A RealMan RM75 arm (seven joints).
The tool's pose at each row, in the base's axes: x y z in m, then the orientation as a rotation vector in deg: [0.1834 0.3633 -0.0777 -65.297 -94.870 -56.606]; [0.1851 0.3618 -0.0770 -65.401 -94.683 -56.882]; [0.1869 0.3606 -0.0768 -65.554 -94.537 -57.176]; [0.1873 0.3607 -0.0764 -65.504 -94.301 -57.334]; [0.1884 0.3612 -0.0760 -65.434 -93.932 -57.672]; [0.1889 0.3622 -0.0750 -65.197 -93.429 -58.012]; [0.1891 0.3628 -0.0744 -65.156 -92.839 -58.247]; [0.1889 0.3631 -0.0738 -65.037 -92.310 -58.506]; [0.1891 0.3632 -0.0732 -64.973 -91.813 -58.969]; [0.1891 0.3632 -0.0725 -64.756 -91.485 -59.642]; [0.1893 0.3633 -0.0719 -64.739 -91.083 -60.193]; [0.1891 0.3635 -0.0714 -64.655 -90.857 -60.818]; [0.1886 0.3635 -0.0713 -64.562 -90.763 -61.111]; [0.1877 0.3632 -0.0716 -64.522 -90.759 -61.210]
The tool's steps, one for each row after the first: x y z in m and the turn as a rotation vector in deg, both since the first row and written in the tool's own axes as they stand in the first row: [-0.0001 0.0013 -0.0020 -0.256 0.116 0.017]; [-0.0006 0.0027 -0.0035 -0.546 0.178 0.021]; [-0.0002 0.0032 -0.0037 -0.646 0.397 0.062]; [0.0000 0.0044 -0.0035 -0.870 0.747 0.087]; [0.0012 0.0053 -0.0030 -1.020 1.287 0.122]; [0.0018 0.0057 -0.0027 -1.208 1.760 0.334]; [0.0025 0.0057 -0.0026 -1.369 2.238 0.468]; [0.0031 0.0060 -0.0027 -1.697 2.691 0.505]; [0.0037 0.0061 -0.0029 -2.077 3.142 0.283]; [0.0043 0.0064 -0.0030 -2.484 3.511 0.239]; [0.0049 0.0063 -0.0030 -2.893 3.804 0.031]; [0.0050 0.0058 -0.0029 -3.056 3.962 -0.095]; [0.0049 0.0049 -0.0029 -3.104 4.001 -0.157]
